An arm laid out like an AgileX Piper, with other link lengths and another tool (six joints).
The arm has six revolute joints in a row. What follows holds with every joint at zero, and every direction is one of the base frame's.
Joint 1 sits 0.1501 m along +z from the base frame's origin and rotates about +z.
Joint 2 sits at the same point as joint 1 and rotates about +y.
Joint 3 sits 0.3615 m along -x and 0.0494 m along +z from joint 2 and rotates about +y.
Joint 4 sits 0.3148 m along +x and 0.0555 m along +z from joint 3 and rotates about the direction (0.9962, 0, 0.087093).
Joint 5 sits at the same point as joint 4 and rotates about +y.
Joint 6 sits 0.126 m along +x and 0.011 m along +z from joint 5 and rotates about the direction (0.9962, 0, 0.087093).
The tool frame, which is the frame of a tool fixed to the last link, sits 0.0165 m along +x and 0.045 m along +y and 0.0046 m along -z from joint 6; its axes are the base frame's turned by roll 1.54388, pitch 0.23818 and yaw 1.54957 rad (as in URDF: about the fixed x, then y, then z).
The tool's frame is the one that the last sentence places.
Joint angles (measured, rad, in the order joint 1, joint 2, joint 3, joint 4, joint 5, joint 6), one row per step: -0.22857, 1.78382, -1.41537, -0.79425, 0.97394, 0.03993; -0.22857, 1.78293, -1.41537, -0.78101, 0.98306, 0.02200; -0.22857, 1.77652, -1.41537, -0.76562, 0.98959, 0.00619; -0.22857, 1.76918, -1.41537, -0.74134, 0.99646, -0.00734; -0.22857, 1.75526, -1.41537, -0.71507, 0.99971, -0.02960; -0.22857, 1.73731, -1.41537, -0.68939, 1.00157, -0.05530; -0.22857, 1.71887, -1.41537, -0.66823, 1.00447, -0.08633; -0.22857, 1.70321, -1.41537, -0.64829, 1.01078, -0.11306; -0.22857, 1.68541, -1.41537, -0.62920, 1.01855, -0.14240; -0.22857, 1.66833, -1.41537, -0.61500, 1.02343, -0.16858; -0.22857, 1.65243, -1.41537, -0.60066, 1.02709, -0.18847; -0.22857, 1.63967, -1.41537, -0.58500, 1.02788, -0.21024
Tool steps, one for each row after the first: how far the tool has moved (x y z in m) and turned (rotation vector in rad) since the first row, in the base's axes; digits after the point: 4 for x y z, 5 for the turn. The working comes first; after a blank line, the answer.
Tool pose at each row, in the base's axes (x y z in m, rotation vector in rad; the steps are taken from these numbers as rounded here): 0.4549, -0.1614, 0.2982, 1.45981, 1.98396, -0.63782; 0.4529, -0.1602, 0.2977, 1.46046, 2.00158, -0.64201; 0.4505, -0.1585, 0.2998, 1.46247, 2.01303, -0.63705; 0.4482, -0.1556, 0.3019, 1.47402, 2.02412, -0.62207; 0.4451, -0.1522, 0.3071, 1.47507, 2.03649, -0.60109; 0.4414, -0.1487, 0.3141, 1.47002, 2.04766, -0.57791; 0.4370, -0.1458, 0.3215, 1.45590, 2.06170, -0.56176; 0.4327, -0.1431, 0.3276, 1.44705, 2.07536, -0.54918; 0.4276, -0.1404, 0.3345, 1.43496, 2.08946, -0.53813; 0.4230, -0.1383, 0.3413, 1.41990, 2.09961, -0.52859; 0.4190, -0.1361, 0.3476, 1.41015, 2.10552, -0.51576; 0.4159, -0.1338, 0.3525, 1.39740, 2.11478, -0.50177

-0.0020, 0.0012, -0.0005, 0.00776, 0.01471, 0.00298; -0.0044, 0.0029, 0.0016, 0.01698, 0.02023, 0.00589; -0.0067, 0.0058, 0.0037, 0.03501, 0.02155, 0.00498; -0.0098, 0.0092, 0.0089, 0.05146, 0.01879, 0.01297; -0.0135, 0.0127, 0.0159, 0.06549, 0.01308, 0.02527; -0.0179, 0.0156, 0.0233, 0.07369, 0.01184, 0.04244; -0.0222, 0.0183, 0.0294, 0.08259, 0.01328, 0.05499; -0.0273, 0.0210, 0.0363, 0.08958, 0.01542, 0.06937; -0.0319, 0.0231, 0.0431, 0.09250, 0.01517, 0.08440; -0.0359, 0.0253, 0.0494, 0.09720, 0.01106, 0.09572; -0.0390, 0.0276, 0.0543, 0.10293, 0.00835, 0.11013
